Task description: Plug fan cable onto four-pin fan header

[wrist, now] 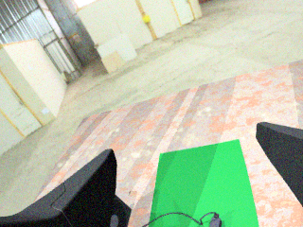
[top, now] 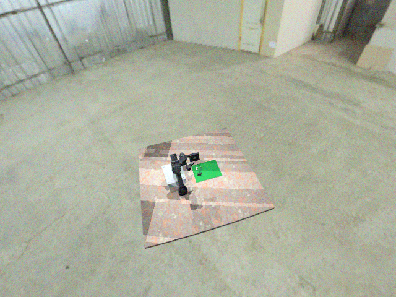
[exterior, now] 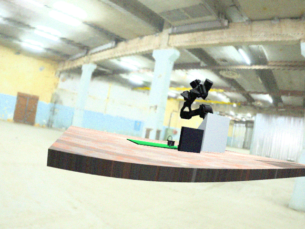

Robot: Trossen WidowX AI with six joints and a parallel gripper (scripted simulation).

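Now: the dark fan plug 320 mm below my gripper tip, 50 mm ahead of it and 30 mm to the left of it. The rest, counted from my gripper tip: green board (350 mm below, 150 mm ahead, 70 mm to the left); then white fan header (340 mm below, 130 mm to the left, 40 mm ahead); then black fan (280 mm below, 250 mm to the left, 40 mm ahead).
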